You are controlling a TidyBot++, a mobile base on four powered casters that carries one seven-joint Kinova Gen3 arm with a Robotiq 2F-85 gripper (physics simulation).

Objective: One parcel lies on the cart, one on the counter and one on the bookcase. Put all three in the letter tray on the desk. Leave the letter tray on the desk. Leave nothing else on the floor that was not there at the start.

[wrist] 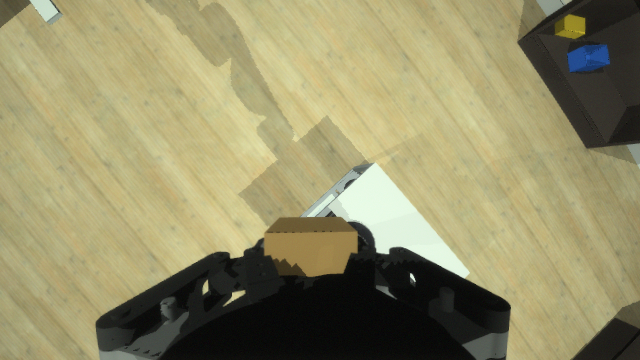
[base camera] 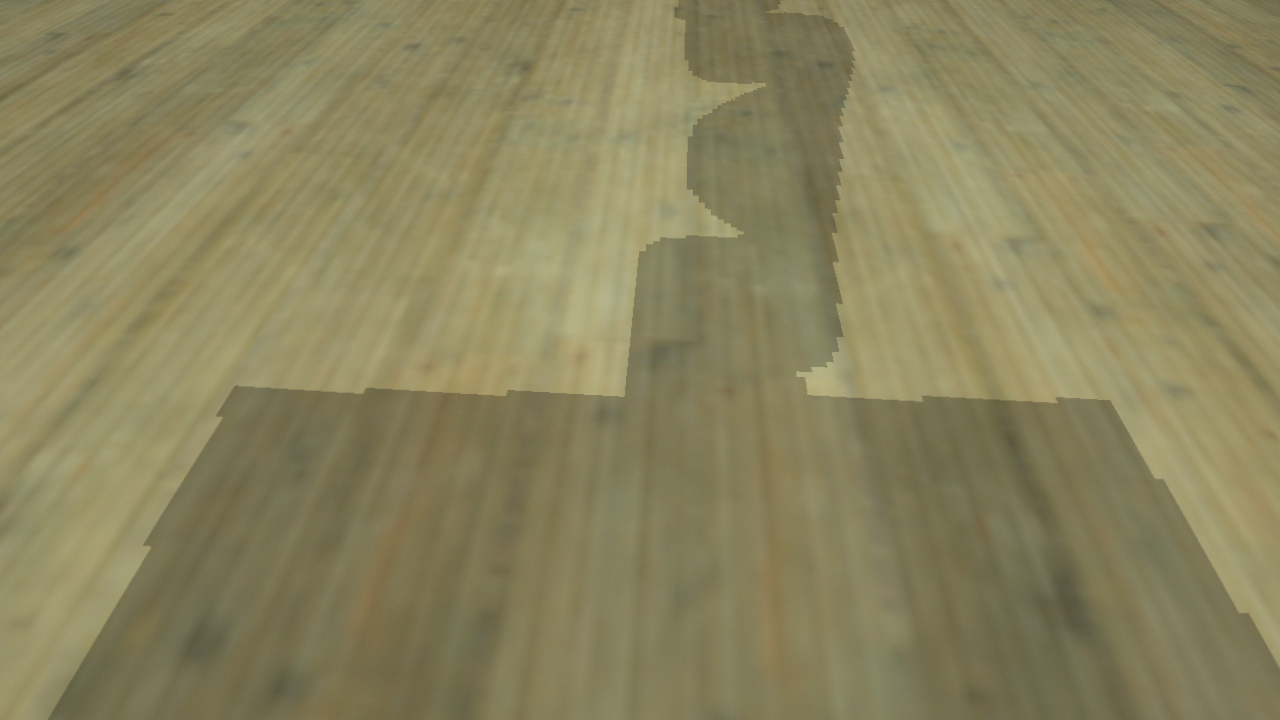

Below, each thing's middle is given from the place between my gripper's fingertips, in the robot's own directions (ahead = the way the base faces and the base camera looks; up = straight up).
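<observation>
The orange-brown parcel (wrist: 305, 246) is sitting 30 mm above my hand.
</observation>
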